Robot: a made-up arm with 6 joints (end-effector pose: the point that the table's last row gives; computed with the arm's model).
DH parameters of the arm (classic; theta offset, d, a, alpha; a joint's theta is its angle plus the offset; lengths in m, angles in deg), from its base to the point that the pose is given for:
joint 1: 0 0.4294 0.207 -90
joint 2: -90 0 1.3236 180
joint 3: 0 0 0.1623 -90
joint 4: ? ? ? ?
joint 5: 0 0 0 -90
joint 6: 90 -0.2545 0 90
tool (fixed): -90 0 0 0
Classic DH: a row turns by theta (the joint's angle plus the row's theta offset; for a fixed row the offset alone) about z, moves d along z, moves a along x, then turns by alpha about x.
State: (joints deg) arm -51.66 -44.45 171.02 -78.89 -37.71 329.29
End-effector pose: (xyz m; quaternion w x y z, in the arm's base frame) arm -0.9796 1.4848 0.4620 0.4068 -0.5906 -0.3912 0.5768
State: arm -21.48 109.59 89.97 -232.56 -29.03 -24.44
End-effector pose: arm 2.6251 -1.1384 -0.2634 0.5526 -0.7439 0.3067 -0.2173
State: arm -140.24 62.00 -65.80 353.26 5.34 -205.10
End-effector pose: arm -0.4944 -0.4077 -0.1997 0.8355 0.0706 0.5188 0.1668
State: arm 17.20 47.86 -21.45 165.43 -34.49 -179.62
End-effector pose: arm 1.8865 0.5460 0.1192 0.9509 0.0298 0.3050 0.0439
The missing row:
joint 4: 0 -1.1851 0 90
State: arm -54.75 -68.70 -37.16 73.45 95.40 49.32
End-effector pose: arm 0.1064 0.2702 1.7174 0.0955 -0.9026 -0.4152 -0.0627
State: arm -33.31 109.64 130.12 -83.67 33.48 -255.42
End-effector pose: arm 2.1802 -1.5996 0.6400 0.8015 -0.1570 -0.1065 -0.5671
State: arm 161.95 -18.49 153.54 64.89 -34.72 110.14
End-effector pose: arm 1.5691 -0.3733 1.7782 0.9751 -0.0065 -0.1820 0.1262
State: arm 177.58 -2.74 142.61 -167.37 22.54 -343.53
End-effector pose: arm 1.0627 -0.0236 2.5037 0.8462 -0.2431 -0.4641 -0.0975
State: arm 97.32 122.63 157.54 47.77 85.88 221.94
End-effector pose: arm -0.4563 2.0768 0.6774 0.2719 -0.2837 -0.1380 -0.9091
